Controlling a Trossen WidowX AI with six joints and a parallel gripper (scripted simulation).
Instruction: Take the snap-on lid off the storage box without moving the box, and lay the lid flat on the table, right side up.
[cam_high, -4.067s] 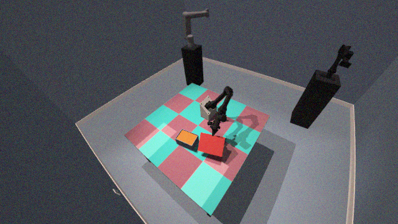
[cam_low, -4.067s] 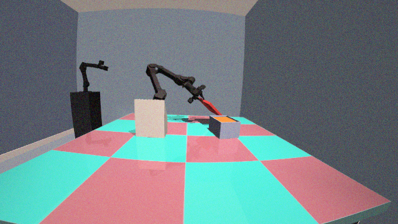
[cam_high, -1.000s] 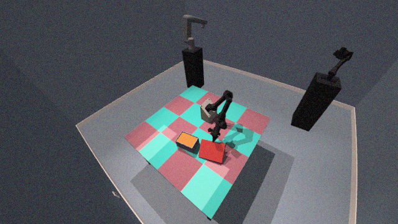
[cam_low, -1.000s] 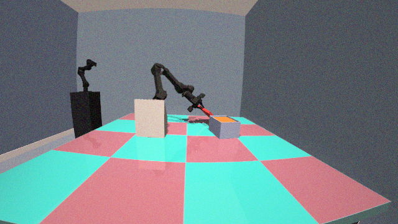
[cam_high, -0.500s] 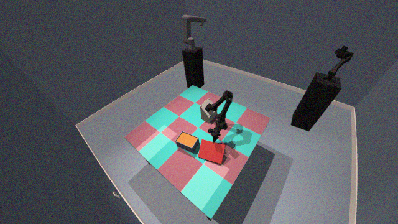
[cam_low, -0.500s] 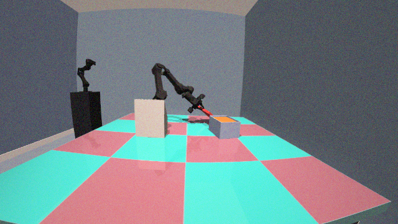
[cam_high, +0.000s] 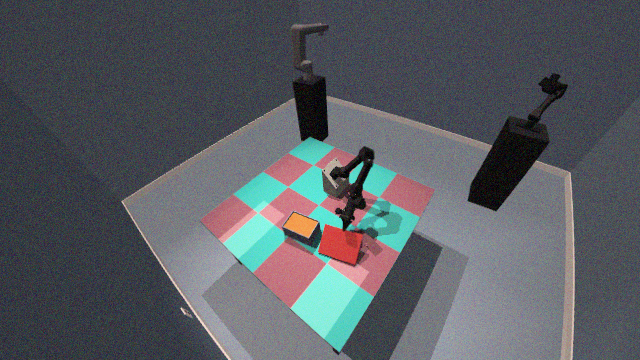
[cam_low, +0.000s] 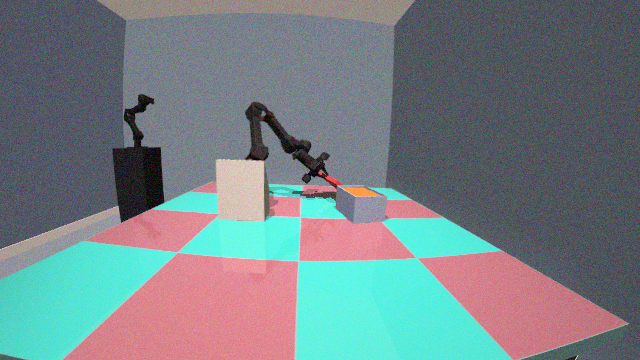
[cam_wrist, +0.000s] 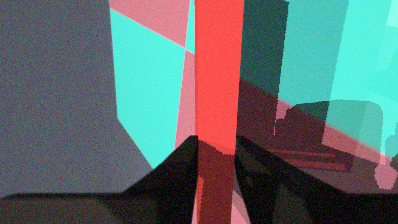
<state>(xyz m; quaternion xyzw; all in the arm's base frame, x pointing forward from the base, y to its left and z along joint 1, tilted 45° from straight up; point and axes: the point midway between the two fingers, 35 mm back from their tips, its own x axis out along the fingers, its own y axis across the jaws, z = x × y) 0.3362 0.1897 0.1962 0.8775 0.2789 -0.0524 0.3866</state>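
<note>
Right now the red lid is 70 mm ahead of my gripper tip, 10 mm to the left of it and 50 mm below it. The rest, counted from my gripper tip: grey storage box: 90 mm ahead, 270 mm to the right, 60 mm below.
</note>
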